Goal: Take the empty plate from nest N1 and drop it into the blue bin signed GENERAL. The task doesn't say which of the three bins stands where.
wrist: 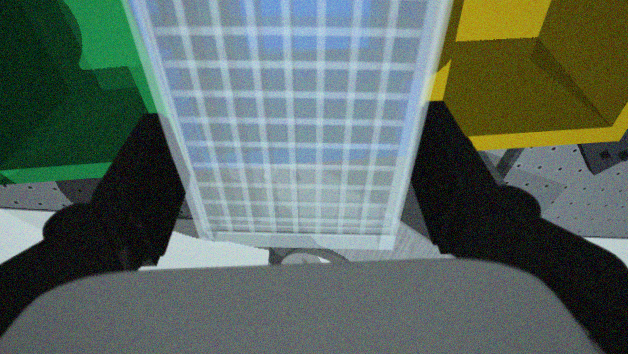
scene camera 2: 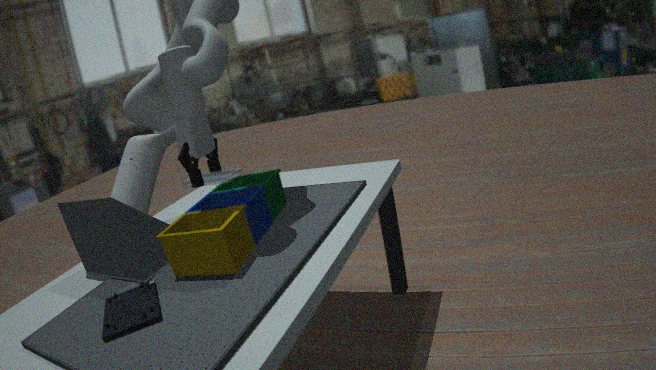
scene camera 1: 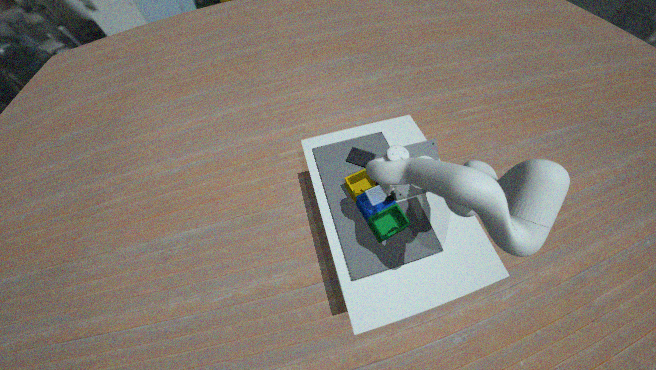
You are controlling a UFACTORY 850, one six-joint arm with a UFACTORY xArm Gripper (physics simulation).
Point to a plate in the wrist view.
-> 299, 131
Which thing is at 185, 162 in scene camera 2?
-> My gripper.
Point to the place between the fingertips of my gripper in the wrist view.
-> At 296, 140
